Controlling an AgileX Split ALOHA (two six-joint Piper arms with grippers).
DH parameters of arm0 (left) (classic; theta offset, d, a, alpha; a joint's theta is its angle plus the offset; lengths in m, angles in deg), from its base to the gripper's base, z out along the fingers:
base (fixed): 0 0 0 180
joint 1: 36.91 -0.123 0 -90
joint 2: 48.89 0 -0.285 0
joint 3: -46.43 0 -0.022 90
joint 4: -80.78 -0.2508 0 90
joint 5: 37.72 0 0.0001 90
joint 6: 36.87 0.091 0 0
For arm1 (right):
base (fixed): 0 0 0 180
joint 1: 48.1 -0.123 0 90
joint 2: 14.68 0 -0.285 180
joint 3: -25.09 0 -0.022 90
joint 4: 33.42 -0.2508 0 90
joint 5: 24.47 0 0.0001 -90
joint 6: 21.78 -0.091 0 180
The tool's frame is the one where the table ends.
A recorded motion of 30 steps. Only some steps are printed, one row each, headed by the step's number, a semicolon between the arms.
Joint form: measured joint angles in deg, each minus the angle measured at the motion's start. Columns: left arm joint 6, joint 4, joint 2, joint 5, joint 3, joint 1; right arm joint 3, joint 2, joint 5, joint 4, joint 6, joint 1.
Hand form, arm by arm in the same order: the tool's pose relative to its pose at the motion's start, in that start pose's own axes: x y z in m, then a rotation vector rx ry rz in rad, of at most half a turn. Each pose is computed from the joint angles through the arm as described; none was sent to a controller.
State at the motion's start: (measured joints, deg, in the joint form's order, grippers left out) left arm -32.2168 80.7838 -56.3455 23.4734 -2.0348 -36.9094; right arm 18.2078 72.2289 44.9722 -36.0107 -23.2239 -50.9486
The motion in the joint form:
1: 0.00 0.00 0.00 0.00 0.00 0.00; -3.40 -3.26 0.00 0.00 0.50 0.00
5: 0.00 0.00 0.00 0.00 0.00 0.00; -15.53 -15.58 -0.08 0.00 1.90 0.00
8: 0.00 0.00 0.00 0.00 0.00 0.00; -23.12 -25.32 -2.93 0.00 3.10 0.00
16: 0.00 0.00 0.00 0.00 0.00 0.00; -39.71 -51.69 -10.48 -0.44 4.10 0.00
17: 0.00 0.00 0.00 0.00 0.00 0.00; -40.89 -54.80 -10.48 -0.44 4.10 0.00
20: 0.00 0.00 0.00 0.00 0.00 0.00; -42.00 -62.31 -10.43 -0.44 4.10 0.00
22: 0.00 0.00 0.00 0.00 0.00 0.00; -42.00 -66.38 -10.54 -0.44 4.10 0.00
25: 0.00 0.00 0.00 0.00 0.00 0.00; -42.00 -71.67 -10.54 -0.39 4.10 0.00
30: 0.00 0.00 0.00 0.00 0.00 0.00; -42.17 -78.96 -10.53 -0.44 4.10 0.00
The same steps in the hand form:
1: 0.0000 0.0000 0.0000 0.0000 0.0000 0.0000; 0.0162 -0.0005 -0.0028 0.0001 0.0024 -0.0086
5: 0.0000 0.0000 0.0000 0.0000 0.0000 0.0000; 0.0765 -0.0028 -0.0082 0.0000 -0.0023 -0.0332
8: 0.0000 0.0000 0.0000 0.0000 0.0000 0.0000; 0.1143 -0.0043 -0.0120 -0.0005 -0.0895 -0.0557
16: 0.0000 0.0000 0.0000 0.0000 0.0000 0.0000; 0.1993 -0.0076 -0.0064 -0.0073 -0.3919 -0.0766
17: 0.0000 0.0000 0.0000 0.0000 0.0000 0.0000; 0.2080 -0.0080 -0.0062 -0.0076 -0.4256 -0.0779
20: 0.0000 0.0000 0.0000 0.0000 0.0000 0.0000; 0.2263 -0.0085 -0.0126 -0.0088 -0.5364 -0.0823
22: 0.0000 0.0000 0.0000 0.0000 0.0000 0.0000; 0.2356 -0.0086 -0.0183 -0.0096 -0.6093 -0.0849
25: 0.0000 0.0000 0.0000 0.0000 0.0000 0.0000; 0.2486 -0.0090 -0.0246 -0.0097 -0.7015 -0.0885
30: 0.0000 0.0000 0.0000 0.0000 0.0000 0.0000; 0.2671 -0.0094 -0.0303 -0.0119 -0.8256 -0.0928

